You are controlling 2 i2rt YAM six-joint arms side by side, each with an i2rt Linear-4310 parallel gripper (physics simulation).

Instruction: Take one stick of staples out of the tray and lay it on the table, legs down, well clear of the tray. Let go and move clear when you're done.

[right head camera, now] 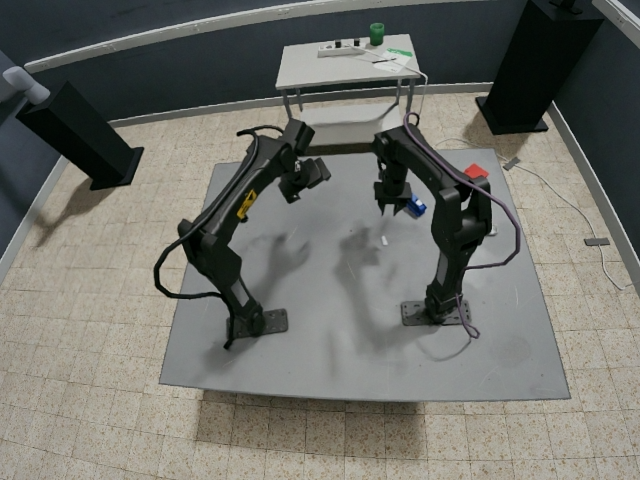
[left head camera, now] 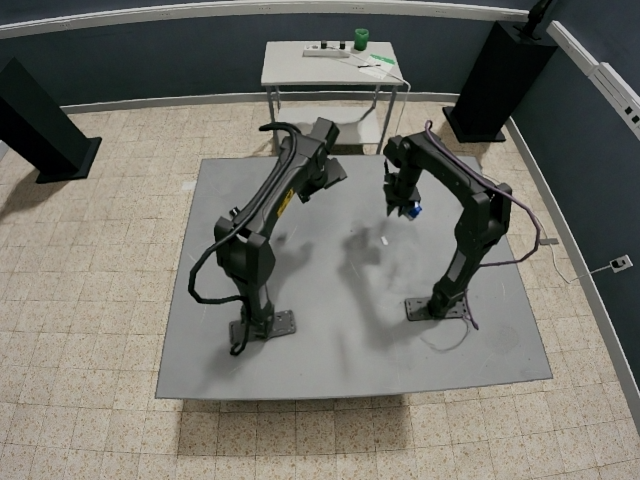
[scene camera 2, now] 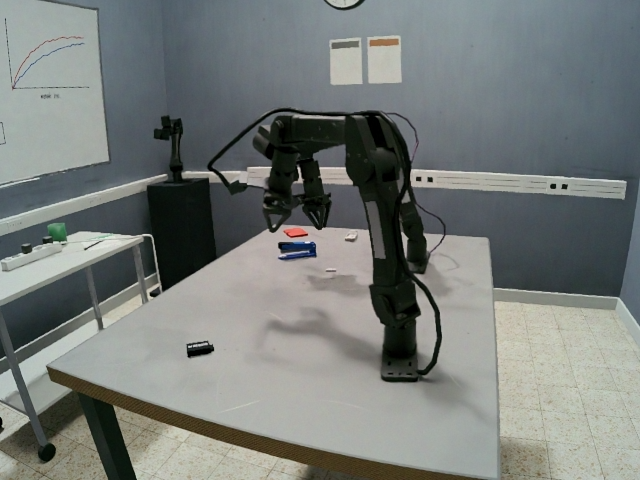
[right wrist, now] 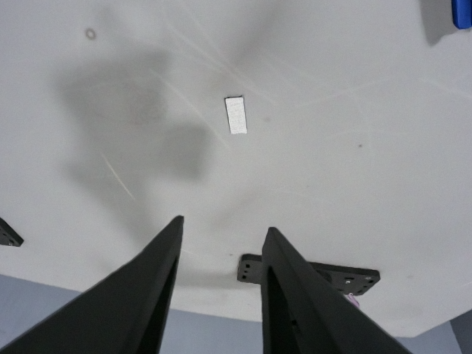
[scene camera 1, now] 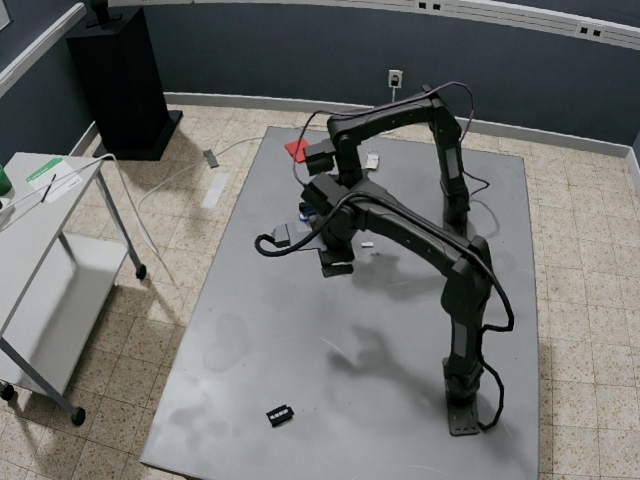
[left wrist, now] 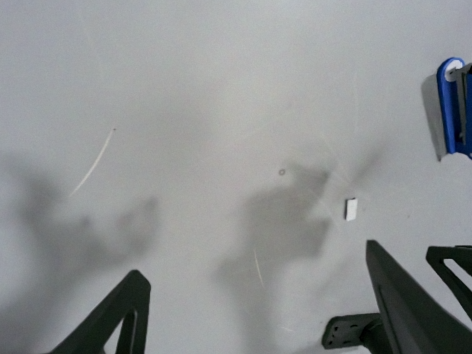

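Pixels of known places: left gripper, fingertip midpoint: (right head camera: 313, 188) (left head camera: 323, 188) (scene camera 2: 272, 221) (scene camera 1: 322, 256) (left wrist: 246, 263); right gripper, fingertip midpoint: (right head camera: 387, 214) (left head camera: 392, 215) (scene camera 2: 321, 228) (right wrist: 224, 232) (left wrist: 440, 252); left arm's base, origin of the base link: (right head camera: 256, 324) (left head camera: 262, 327) (scene camera 2: 399, 353) (scene camera 1: 460, 395); right arm's base, origin of the base link: (right head camera: 435, 312) (left head camera: 436, 307) (scene camera 2: 416, 262) (scene camera 1: 454, 220) (left wrist: 372, 326).
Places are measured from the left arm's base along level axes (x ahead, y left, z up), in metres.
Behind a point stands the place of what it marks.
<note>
A short pale stick of staples (left head camera: 384, 240) @(x 0.205, y -0.459, z 0.006 m) (right head camera: 384, 240) @(x 0.205, y -0.459, z 0.006 m) (scene camera 1: 367, 244) @(x 0.204, y -0.457, z 0.006 m) (scene camera 2: 330, 270) @(x 0.205, y -0.452, z 0.004 m) (left wrist: 351, 209) @(x 0.206, y -0.457, z 0.006 m) (right wrist: 236, 115) @(x 0.206, y -0.458, z 0.006 m) lies alone on the grey table, its flat back up, so its legs appear to be down. A small whitish box (right head camera: 493, 230) (scene camera 1: 372, 160) (scene camera 2: 351, 236), which looks like the tray, stands well apart from it; its contents are too small to make out. My right gripper (left head camera: 393, 212) @(x 0.229, y -0.466, z 0.132 m) (right head camera: 390, 212) @(x 0.229, y -0.466, z 0.132 m) (scene camera 2: 320, 227) @(x 0.229, y -0.466, z 0.132 m) (right wrist: 224, 232) @(x 0.229, y -0.466, z 0.132 m) is partly open and empty, above the table and clear of the stick. My left gripper (scene camera 2: 273, 228) @(x 0.322, y -0.258, z 0.208 m) (left wrist: 246, 263) @(x 0.322, y -0.258, z 0.208 m) is wide open and empty, high above the table.
A blue stapler (left head camera: 414, 210) @(x 0.287, y -0.598, z 0.033 m) (right head camera: 416, 206) @(x 0.296, y -0.594, z 0.035 m) (scene camera 2: 297, 250) @(x 0.333, y -0.578, z 0.024 m) (left wrist: 450, 107) @(x 0.338, y -0.575, z 0.007 m) lies behind and to the right of the stick in the head views. A red square (right head camera: 475, 171) @(x 0.417, y -0.873, z 0.008 m) (scene camera 1: 297, 150) @(x 0.413, y -0.855, z 0.009 m) (scene camera 2: 295, 232) @(x 0.399, y -0.846, z 0.009 m) lies farther back. A black holder (scene camera 1: 280, 415) @(x 0.418, y 0.046, z 0.014 m) (scene camera 2: 199, 348) @(x 0.414, y 0.053, z 0.014 m) lies on the table's left side.
</note>
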